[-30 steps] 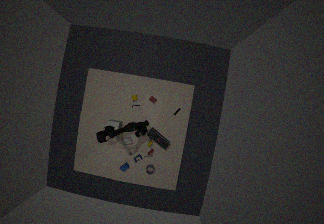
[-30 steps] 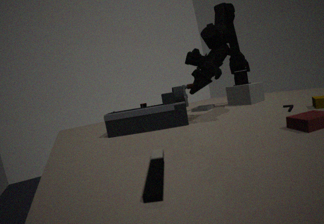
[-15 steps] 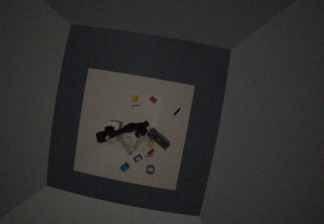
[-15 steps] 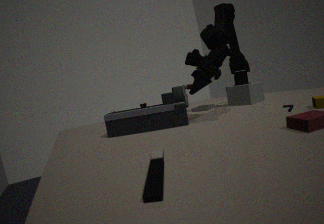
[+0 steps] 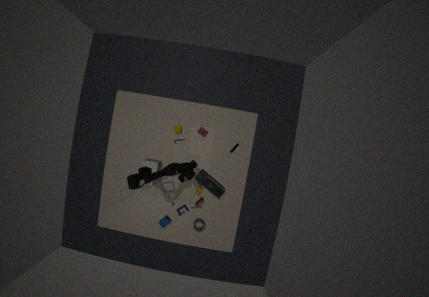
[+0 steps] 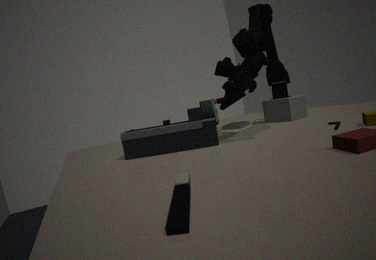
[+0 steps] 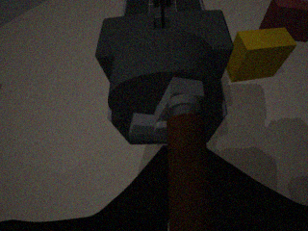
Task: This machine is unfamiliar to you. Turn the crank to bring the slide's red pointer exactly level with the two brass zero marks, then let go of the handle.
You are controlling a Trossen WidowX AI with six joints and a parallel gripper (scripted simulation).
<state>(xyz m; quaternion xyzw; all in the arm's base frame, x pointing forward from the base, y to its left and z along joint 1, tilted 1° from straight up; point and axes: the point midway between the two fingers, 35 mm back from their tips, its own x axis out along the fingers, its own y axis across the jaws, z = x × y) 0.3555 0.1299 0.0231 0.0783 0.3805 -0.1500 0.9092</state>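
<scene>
My gripper tip is now 2 cm past the brown crank handle and 2 cm below it. Round my gripper tip: red pointer: 15 cm ahead, 5 cm to the right, 1 cm below; then grey plate: 18 cm behind, 22 cm to the right, 9 cm below; then blue piece: 10 cm behind, 53 cm to the right, 7 cm below.
</scene>
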